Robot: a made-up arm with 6 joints. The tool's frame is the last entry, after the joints. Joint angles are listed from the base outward. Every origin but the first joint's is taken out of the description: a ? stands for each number. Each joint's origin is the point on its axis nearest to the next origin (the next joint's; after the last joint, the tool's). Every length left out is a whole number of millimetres.
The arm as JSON. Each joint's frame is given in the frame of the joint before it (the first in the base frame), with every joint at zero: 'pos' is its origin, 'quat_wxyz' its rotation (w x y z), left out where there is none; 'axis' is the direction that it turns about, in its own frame. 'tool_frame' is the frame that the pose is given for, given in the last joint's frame.
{
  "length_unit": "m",
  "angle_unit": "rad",
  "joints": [
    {
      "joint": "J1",
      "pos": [
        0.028,
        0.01,
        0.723
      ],
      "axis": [
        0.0,
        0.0,
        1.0
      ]
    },
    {
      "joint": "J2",
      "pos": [
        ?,
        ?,
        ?
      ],
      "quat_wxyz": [
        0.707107,
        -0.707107,
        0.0,
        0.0
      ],
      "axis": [
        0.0,
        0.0,
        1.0
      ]
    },
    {
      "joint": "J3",
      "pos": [
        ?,
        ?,
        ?
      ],
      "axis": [
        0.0,
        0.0,
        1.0
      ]
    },
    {
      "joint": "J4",
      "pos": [
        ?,
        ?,
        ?
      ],
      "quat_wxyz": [
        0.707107,
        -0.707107,
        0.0,
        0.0
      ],
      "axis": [
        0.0,
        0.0,
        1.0
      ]
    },
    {
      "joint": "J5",
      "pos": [
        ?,
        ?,
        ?
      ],
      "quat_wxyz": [
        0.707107,
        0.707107,
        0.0,
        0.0
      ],
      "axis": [
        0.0,
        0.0,
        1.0
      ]
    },
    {
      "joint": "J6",
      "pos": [
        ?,
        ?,
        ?
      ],
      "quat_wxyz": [
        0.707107,
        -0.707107,
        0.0,
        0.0
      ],
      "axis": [
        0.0,
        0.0,
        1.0
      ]
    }
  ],
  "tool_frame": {
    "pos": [
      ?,
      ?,
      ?
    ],
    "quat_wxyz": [
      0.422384,
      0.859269,
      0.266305,
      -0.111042
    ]
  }
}
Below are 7 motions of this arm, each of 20 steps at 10 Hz.
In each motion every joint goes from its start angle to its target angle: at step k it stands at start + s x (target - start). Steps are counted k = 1, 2, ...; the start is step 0. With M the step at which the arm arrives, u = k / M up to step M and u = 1 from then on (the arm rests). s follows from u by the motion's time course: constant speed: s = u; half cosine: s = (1 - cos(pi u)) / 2; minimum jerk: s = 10 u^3 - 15 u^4 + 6 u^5.
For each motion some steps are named. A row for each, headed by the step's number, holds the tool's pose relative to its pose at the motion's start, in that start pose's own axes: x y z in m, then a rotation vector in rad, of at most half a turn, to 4 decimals.
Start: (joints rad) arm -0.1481 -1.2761 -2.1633 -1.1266 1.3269 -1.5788
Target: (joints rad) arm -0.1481 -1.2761 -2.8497 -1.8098 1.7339 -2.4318
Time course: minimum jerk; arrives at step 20
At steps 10, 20:
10: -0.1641 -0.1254 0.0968 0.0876 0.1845 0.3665
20: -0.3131 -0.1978 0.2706 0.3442 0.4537 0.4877

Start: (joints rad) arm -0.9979 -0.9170 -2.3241 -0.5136 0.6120 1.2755
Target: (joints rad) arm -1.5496 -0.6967 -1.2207 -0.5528 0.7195 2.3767
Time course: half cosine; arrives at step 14
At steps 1, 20:
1: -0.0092 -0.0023 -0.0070 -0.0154 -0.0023 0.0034
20: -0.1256 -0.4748 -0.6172 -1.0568 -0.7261 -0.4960

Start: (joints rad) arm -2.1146 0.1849 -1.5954 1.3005 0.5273 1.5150
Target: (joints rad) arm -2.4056 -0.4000 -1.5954 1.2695 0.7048 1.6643
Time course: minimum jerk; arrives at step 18
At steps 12, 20:
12: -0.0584 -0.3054 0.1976 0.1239 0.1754 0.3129
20: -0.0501 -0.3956 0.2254 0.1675 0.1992 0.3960

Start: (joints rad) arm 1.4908 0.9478 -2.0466 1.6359 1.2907 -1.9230
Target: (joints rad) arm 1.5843 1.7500 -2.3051 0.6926 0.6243 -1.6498
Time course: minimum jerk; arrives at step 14
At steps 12, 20:
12: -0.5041 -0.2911 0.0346 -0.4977 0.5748 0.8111
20: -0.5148 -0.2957 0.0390 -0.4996 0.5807 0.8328

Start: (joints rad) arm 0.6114 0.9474 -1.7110 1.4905 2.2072 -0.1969
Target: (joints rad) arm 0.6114 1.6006 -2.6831 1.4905 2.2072 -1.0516
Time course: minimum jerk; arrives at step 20
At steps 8, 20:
8: 0.0473 0.0148 0.0372 0.0925 -0.2618 0.2253
20: 0.1071 0.0213 0.0674 0.2790 -0.7887 0.7530

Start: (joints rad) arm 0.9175 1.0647 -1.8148 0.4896 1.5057 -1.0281
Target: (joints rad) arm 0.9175 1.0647 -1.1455 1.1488 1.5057 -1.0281
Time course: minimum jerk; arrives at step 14
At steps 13, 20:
13: -0.2590 0.1348 -0.1659 0.4655 0.6099 -0.5214
20: -0.2599 0.1352 -0.1662 0.4664 0.6119 -0.5235

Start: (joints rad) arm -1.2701 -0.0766 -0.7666 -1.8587 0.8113 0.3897
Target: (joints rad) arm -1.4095 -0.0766 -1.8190 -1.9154 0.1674 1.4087
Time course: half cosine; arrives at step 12
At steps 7, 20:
7: 0.0901 -0.2904 -0.2596 -0.5097 0.2632 -0.9465
20: 0.0957 -0.5121 -0.3115 -0.6601 0.2620 -1.4983

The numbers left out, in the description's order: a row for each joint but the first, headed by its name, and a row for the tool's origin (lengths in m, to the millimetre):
J2: 0.005 0.045 0.0
J3: 0.052 -0.333 0.0
J4: 0.11 0.473 0.0
J5: -0.01 0.002 0.0
J6: 0.082 0.11 0.0
tool: 0.019 0.017 0.0

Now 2 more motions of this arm.
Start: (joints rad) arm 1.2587 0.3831 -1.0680 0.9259 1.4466 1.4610
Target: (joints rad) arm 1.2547 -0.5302 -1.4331 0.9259 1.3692 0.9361
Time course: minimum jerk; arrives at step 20
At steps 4, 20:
4: -0.0094 -0.0379 0.0033 0.0779 -0.0312 0.0579
20: 0.0598 -0.6350 -0.2796 1.4280 -0.5866 0.8334

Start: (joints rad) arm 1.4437 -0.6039 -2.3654 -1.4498 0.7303 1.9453
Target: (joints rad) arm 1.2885 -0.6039 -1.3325 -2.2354 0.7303 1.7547
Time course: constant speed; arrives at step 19
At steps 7, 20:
7: -0.1394 -0.1403 -0.0924 0.1965 -0.3766 0.3972
20: -0.2106 -0.4657 -0.2732 0.6273 -0.8089 1.1575

